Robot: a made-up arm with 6 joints. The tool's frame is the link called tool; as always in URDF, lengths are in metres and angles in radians. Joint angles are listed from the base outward. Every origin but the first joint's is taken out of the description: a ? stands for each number. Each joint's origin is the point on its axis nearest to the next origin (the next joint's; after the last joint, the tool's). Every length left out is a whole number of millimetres.
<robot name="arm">
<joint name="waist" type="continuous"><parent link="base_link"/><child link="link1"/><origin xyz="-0.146 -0.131 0.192" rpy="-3.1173 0.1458 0.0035"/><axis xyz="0 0 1"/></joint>
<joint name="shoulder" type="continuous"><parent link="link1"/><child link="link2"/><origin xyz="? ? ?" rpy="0 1.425 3.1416"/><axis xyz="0 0 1"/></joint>
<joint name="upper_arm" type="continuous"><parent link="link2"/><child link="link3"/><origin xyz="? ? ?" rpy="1.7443 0.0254 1.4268"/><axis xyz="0 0 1"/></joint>
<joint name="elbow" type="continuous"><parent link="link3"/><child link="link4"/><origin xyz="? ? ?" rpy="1.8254 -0.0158 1.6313"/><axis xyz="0 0 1"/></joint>
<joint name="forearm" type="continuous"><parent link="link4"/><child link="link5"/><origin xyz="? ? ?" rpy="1.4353 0.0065 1.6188"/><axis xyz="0 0 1"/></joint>
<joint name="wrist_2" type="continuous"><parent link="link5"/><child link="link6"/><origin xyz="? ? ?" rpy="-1.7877 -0.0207 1.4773"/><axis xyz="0 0 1"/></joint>
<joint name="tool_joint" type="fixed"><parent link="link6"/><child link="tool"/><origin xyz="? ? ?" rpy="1.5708 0 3.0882"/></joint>
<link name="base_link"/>
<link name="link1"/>
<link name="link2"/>
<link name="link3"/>
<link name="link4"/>
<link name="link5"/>
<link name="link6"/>
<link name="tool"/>
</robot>
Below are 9 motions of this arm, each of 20 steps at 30 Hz.
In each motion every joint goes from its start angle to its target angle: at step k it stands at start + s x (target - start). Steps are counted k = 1, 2, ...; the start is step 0. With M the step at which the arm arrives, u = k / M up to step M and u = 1 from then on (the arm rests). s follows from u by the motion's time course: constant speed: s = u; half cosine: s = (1 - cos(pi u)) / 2; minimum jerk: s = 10 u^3 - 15 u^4 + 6 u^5.
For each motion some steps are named. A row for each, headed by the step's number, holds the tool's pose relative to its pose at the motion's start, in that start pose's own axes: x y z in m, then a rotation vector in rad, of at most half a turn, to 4 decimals.
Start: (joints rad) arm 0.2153 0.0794 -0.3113 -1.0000 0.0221 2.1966
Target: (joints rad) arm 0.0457 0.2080 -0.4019 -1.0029 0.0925 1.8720
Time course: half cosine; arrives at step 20
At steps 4, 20:
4: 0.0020 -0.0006 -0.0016 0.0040 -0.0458 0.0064
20: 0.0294 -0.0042 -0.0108 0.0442 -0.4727 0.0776

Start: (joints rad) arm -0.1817 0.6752 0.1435 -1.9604 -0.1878 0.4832
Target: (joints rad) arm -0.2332 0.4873 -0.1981 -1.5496 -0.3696 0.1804
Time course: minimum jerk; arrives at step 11
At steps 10, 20:
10: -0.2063 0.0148 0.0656 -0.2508 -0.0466 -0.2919
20: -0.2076 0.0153 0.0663 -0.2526 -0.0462 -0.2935

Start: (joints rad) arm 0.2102 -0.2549 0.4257 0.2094 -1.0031 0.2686
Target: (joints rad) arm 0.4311 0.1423 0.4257 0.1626 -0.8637 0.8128
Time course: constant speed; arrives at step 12
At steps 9, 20:
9: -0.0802 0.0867 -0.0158 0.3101 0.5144 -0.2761
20: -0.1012 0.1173 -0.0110 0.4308 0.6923 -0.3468

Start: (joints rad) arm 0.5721 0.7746 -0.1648 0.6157 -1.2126 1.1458
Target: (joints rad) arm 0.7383 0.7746 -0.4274 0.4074 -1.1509 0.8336
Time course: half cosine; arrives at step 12
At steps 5, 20:
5: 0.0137 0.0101 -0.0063 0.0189 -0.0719 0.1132
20: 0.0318 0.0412 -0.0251 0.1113 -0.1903 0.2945

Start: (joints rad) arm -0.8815 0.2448 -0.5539 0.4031 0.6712 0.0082
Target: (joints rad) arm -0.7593 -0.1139 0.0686 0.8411 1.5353 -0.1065
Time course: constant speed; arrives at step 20
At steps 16, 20:
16: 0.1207 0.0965 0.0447 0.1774 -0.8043 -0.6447
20: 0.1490 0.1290 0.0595 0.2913 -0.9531 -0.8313

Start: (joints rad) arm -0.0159 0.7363 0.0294 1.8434 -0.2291 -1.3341
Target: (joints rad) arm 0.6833 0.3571 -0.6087 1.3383 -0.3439 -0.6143
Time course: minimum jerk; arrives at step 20
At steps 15, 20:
15: 0.2547 0.0139 -0.2900 0.7067 0.5535 0.8582
20: 0.2788 0.0340 -0.3161 0.7554 0.6403 0.9928

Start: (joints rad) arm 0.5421 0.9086 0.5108 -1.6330 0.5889 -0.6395
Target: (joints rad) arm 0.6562 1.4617 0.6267 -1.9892 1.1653 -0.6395
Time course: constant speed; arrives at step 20
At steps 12, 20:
12: 0.0319 0.0546 -0.0448 -0.0610 -0.2624 -0.2686
20: 0.0638 0.0939 -0.0673 -0.0756 -0.4024 -0.4281

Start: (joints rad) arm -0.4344 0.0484 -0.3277 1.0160 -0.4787 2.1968
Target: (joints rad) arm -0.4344 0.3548 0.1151 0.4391 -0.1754 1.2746
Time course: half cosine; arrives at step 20
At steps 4, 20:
4: 0.0210 0.0120 0.0057 0.0130 -0.1359 0.0861
20: 0.1411 0.1870 0.1035 0.5621 -1.3487 0.7689

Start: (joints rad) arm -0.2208 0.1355 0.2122 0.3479 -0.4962 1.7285
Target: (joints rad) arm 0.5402 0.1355 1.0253 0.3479 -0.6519 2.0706
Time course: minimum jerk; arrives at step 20
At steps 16, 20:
16: 0.0016 -0.0325 0.1744 -0.1466 0.3000 -0.0394
20: 0.0050 -0.0334 0.1847 -0.1549 0.3184 -0.0431

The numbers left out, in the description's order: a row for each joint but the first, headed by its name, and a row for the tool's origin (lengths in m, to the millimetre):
shoulder: 0.186 -0.015 0
upper_arm: -0.002 0.026 0
elbow: -0.025 0.064 0
forearm: 0.25 0.193 0
wrist_2: 0.105 0.008 0
tool: 0.045 -0.005 0

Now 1 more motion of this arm.
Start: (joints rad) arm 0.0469 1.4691 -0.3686 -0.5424 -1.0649 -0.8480
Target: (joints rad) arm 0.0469 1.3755 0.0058 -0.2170 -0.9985 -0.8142
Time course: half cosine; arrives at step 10
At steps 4, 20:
4: 0.0473 -0.0461 0.0282 -0.0553 0.0657 0.1317
20: 0.1533 -0.1071 0.0778 -0.1895 0.1501 0.3767

